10 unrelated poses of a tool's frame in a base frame.
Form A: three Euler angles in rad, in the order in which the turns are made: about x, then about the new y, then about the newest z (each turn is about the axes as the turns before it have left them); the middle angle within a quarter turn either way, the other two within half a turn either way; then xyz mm.
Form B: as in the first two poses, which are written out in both.
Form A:
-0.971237, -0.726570, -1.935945, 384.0, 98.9, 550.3
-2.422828, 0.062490, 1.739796, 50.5, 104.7, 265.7
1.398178, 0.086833, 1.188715, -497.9, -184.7, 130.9
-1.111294, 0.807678, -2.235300, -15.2, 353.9, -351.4
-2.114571, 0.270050, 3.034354, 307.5, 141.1, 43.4
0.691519, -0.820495, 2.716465, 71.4, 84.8, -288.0
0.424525, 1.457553, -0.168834, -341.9, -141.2, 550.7
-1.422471, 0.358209, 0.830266, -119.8, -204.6, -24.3
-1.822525, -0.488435, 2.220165, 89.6, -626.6, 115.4
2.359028, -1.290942, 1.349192, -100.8, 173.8, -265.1
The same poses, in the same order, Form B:
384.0, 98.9, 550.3, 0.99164, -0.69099, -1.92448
50.5, 104.7, 265.7, 3.05604, 0.71681, -1.79534
-497.9, -184.7, 130.9, 1.14880, -1.13979, 0.47544
-15.2, 353.9, -351.4, 0.77527, -1.12721, 3.02414
307.5, 141.1, 43.4, 2.10855, 0.23087, 2.96438
71.4, 84.8, -288.0, -0.99740, 0.25297, 2.26736
-341.9, -141.2, 550.7, 1.18550, 1.29327, 1.15209
-119.8, -204.6, -24.3, -1.35422, 0.87098, -0.19510
89.6, -626.6, 115.4, 1.88419, 0.77636, -2.41648
-100.8, 173.8, -265.1, 1.80531, -0.56814, -1.49871

